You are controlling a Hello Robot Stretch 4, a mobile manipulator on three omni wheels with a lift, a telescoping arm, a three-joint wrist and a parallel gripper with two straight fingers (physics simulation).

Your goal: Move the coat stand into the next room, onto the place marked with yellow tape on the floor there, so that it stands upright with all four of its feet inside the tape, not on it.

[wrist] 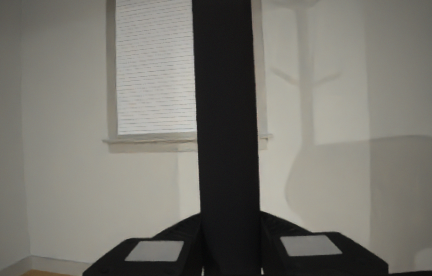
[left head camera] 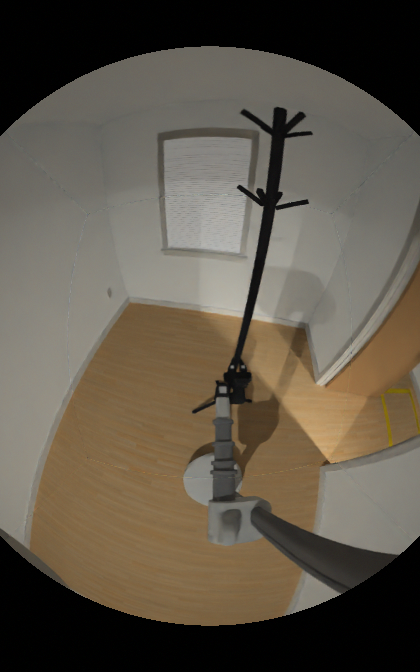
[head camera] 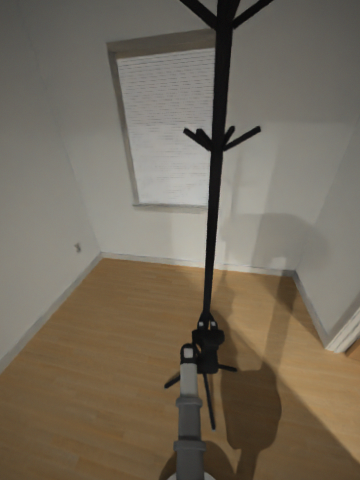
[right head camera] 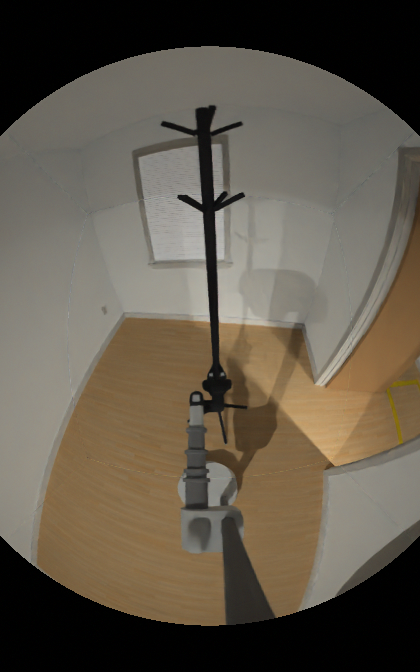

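The black coat stand (head camera: 213,200) (left head camera: 259,260) (right head camera: 210,260) (wrist: 226,125) stands upright on the wooden floor in front of my arm, with short hooks at two heights. Some feet show low around my wrist in the head view; the rest are hidden. My gripper (head camera: 206,321) (left head camera: 237,366) (right head camera: 216,371) (wrist: 230,231) is shut on its pole, low down, with one finger on each side. The yellow tape outline (left head camera: 387,420) (right head camera: 394,415) lies on the floor beyond the doorway, at the right edge of both side head views; part of it is cut off.
The doorway's white frame (left head camera: 350,353) (right head camera: 350,352) stands at the right, with a brown surface beyond it. A low-looking wall end (left head camera: 372,472) (right head camera: 375,477) bounds the opening's near side. A window (head camera: 162,130) is in the far wall. My round base (left head camera: 196,480) is behind the stand.
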